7 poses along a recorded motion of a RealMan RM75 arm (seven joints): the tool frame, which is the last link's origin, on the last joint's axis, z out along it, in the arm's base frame.
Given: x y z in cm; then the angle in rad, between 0 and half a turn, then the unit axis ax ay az.
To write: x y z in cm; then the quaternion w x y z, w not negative. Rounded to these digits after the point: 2 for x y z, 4 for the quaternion.
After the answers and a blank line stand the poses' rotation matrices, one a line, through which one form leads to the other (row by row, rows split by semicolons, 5 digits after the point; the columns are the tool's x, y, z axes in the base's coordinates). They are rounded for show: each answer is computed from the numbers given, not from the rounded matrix.
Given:
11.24 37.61 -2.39 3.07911 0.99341 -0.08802 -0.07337
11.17 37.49 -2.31 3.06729 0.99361 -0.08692 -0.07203
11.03 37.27 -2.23 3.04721 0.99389 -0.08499 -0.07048
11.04 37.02 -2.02 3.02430 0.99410 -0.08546 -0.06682
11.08 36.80 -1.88 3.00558 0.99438 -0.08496 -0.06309
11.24 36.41 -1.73 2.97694 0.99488 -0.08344 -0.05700
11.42 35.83 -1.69 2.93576 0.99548 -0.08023 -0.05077
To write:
11.24 37.61 -2.39 0.0312 0.9929 -0.0880 -0.0733
11.17 37.49 -2.31 0.0371 0.9929 -0.0869 -0.0720
11.03 37.27 -2.23 0.0472 0.9928 -0.0849 -0.0704
11.04 37.02 -2.02 0.0586 0.9924 -0.0853 -0.0667
11.08 36.80 -1.88 0.0680 0.9921 -0.0848 -0.0629
11.24 36.41 -1.73 0.0822 0.9915 -0.0832 -0.0568
11.42 35.83 -1.69 0.1027 0.9902 -0.0798 -0.0505

0.97376 -0.17013 -0.15113; -0.17929 -0.98257 -0.04913; -0.14014 0.07493 -0.98729
0.97455 -0.16714 -0.14939; -0.17784 -0.98215 -0.06126; -0.13649 0.08626 -0.98688
0.97567 -0.16192 -0.14780; -0.17521 -0.98113 -0.08171; -0.13178 0.10562 -0.98564
0.97654 -0.16151 -0.14240; -0.17715 -0.97857 -0.10495; -0.12239 0.12771 -0.98423
0.97771 -0.15963 -0.13641; -0.17674 -0.97639 -0.12416; -0.11337 0.14550 -0.98284
0.97972 -0.15556 -0.12633; -0.17425 -0.97265 -0.15362; -0.09897 0.17252 -0.98002
0.98216 -0.14767 -0.11641; -0.16843 -0.96615 -0.19540; -0.08362 0.21152 -0.97379

